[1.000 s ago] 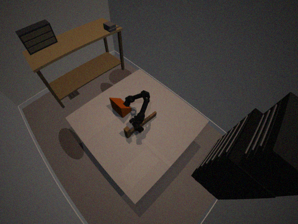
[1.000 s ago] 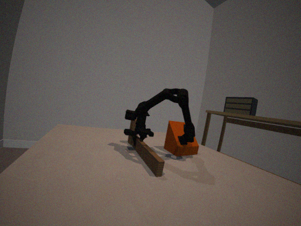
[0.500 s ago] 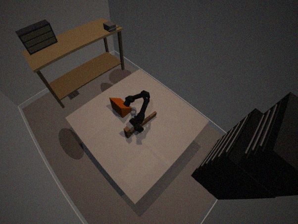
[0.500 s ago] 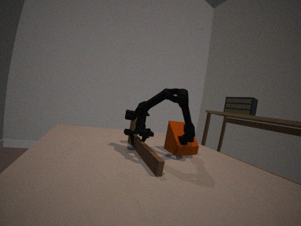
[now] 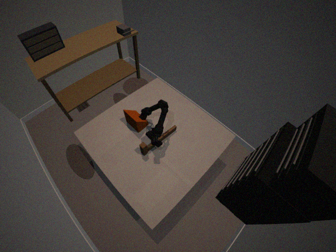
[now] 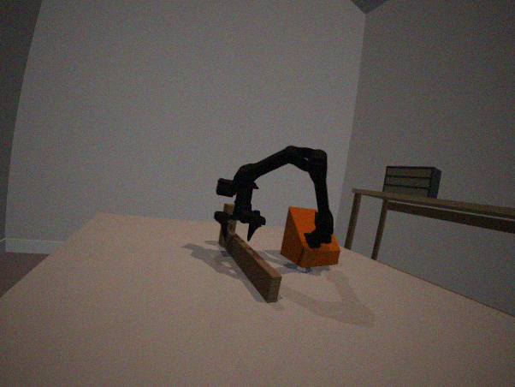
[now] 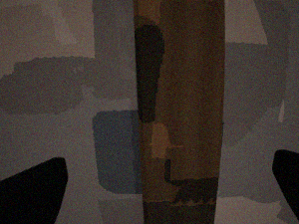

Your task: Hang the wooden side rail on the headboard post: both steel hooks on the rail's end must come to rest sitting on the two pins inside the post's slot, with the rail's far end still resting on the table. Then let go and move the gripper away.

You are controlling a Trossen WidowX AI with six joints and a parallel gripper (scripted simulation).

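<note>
Now: gripper tip 1 cm past the headboard post, 13 cm to the left of it and 2 cm below it.
</note>
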